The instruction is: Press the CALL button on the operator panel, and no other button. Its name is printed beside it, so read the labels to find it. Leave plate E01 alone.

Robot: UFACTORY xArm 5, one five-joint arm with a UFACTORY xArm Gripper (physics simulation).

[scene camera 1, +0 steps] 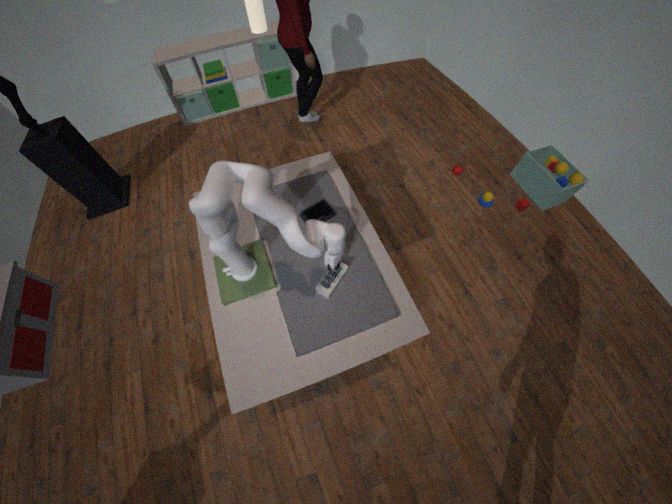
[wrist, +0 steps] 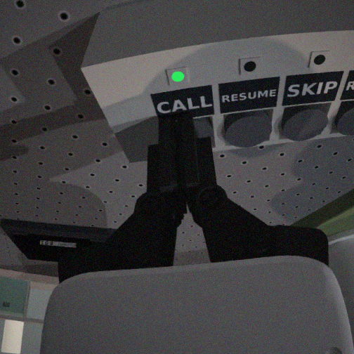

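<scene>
The operator panel (scene camera 1: 324,291) (wrist: 115,80) is a pale box with a row of grey round buttons, each with a dark label. The CALL label (wrist: 185,103) is at the left end of the row in the wrist view, and the small lamp (wrist: 177,76) above it glows green. The CALL button (wrist: 203,127) is mostly hidden behind my fingertips. My gripper (scene camera 1: 332,265) (wrist: 180,133) is shut and empty, its tips at the CALL button. Plate E01 (scene camera 1: 319,210) (wrist: 55,240) is a dark plate, apart from the gripper; its label is hard to read.
The RESUME button (wrist: 248,128) and SKIP button (wrist: 304,122) sit beside CALL, with dark lamps. The panel stands on a grey perforated mat (scene camera 1: 347,320) (wrist: 125,195). The arm's base is on a green board (scene camera 1: 233,295). A person (scene camera 1: 295,32) stands near the shelf.
</scene>
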